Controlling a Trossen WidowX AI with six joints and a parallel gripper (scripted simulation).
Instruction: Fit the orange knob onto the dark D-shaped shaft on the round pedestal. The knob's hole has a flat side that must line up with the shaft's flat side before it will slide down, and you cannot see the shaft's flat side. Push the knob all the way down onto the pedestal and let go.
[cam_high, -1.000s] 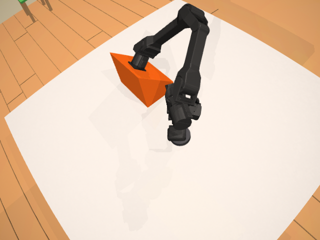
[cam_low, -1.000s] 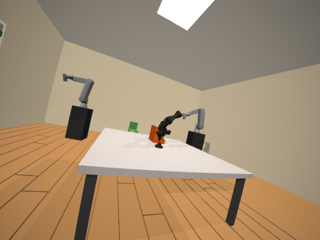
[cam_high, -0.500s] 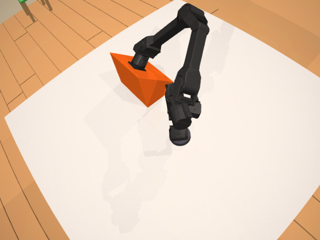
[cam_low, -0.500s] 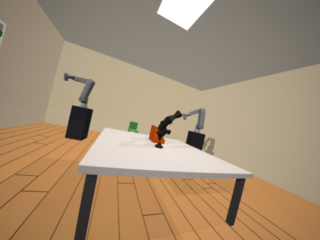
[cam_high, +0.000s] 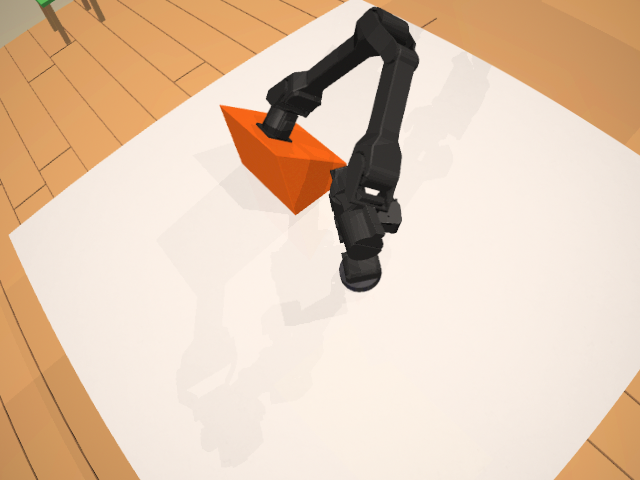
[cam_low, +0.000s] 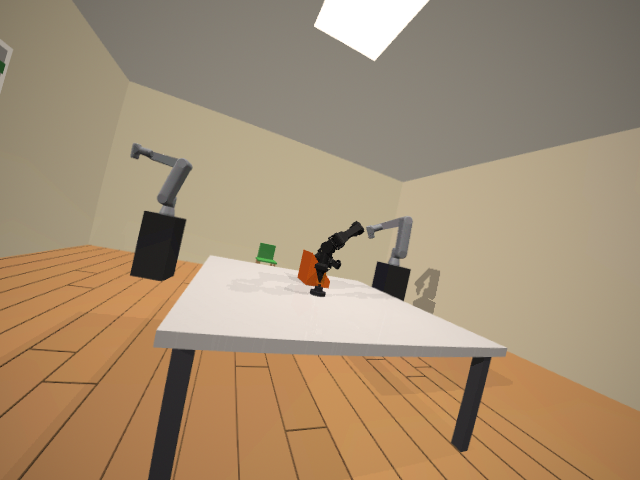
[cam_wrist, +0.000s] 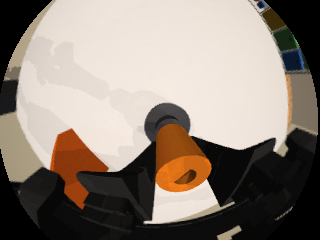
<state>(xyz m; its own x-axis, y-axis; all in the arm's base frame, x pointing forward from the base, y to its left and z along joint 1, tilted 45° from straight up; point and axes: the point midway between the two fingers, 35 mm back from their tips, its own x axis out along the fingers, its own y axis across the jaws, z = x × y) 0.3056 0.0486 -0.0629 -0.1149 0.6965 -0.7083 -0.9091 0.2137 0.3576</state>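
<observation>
Right now my gripper tip is 2 cm below the orange knob. The rest, counted from my gripper tip: round pedestal (4 cm below).
</observation>
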